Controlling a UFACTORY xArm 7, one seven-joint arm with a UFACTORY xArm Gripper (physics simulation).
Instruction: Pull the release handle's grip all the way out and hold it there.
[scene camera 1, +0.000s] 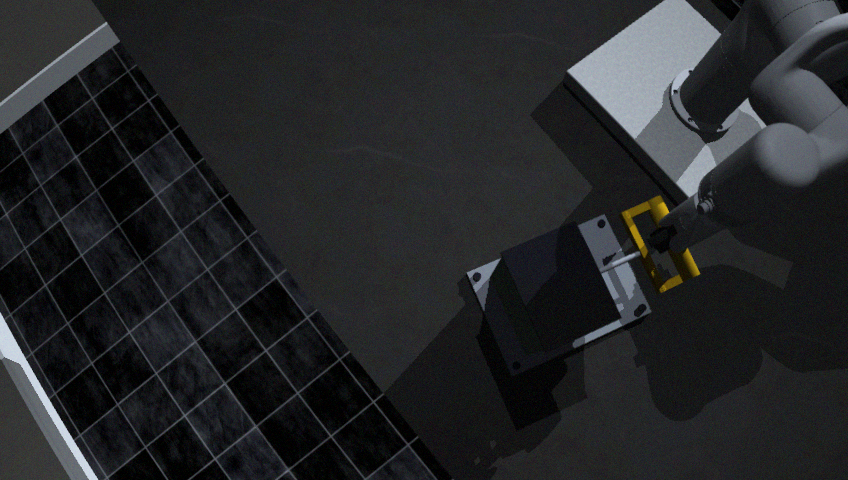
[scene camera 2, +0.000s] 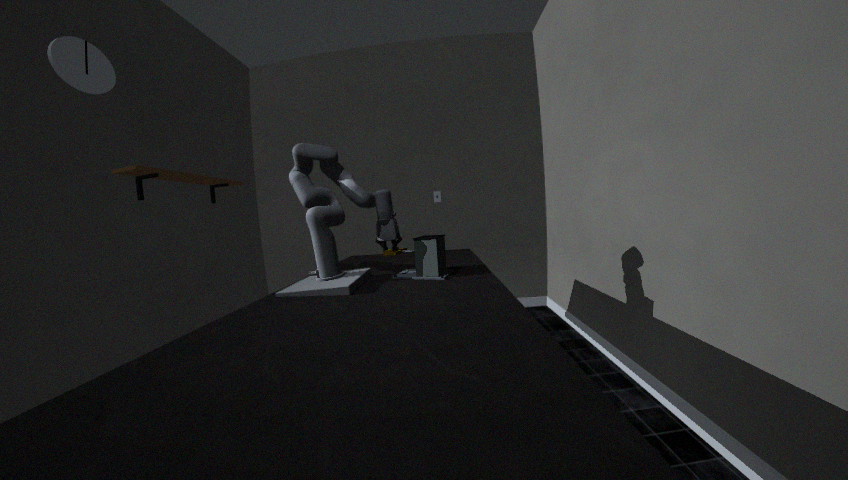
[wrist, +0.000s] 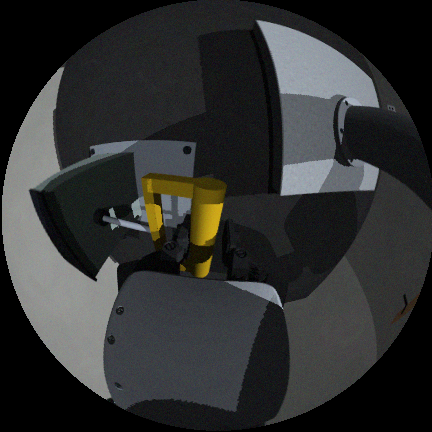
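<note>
The release handle (scene camera 1: 636, 233) (scene camera 2: 391, 253) (wrist: 152, 212) is a yellow rectangular frame with a thick round grip (scene camera 1: 690, 262) (wrist: 206, 215). It stands out from the dark box housing (scene camera 1: 565, 285) (scene camera 2: 437, 255) (wrist: 82, 215) on a pale rod (scene camera 1: 621, 261) (wrist: 125, 223), a length of which shows. My gripper (scene camera 1: 662, 237) (scene camera 2: 389, 245) (wrist: 207, 226) is partly open around the grip, with one finger inside the handle frame and one outside. In the wrist view a narrow dark gap shows between the grip and the outer finger. The fingertips are small and dark in both scene views.
The housing stands on a pale base plate (scene camera 1: 598, 234) (wrist: 167, 155) with dark bolts at its corners. The arm's white mounting block (scene camera 1: 642, 53) (scene camera 2: 321, 285) (wrist: 310, 65) is close to the handle. A wall shelf (scene camera 2: 178, 176) is at the left in the second scene view.
</note>
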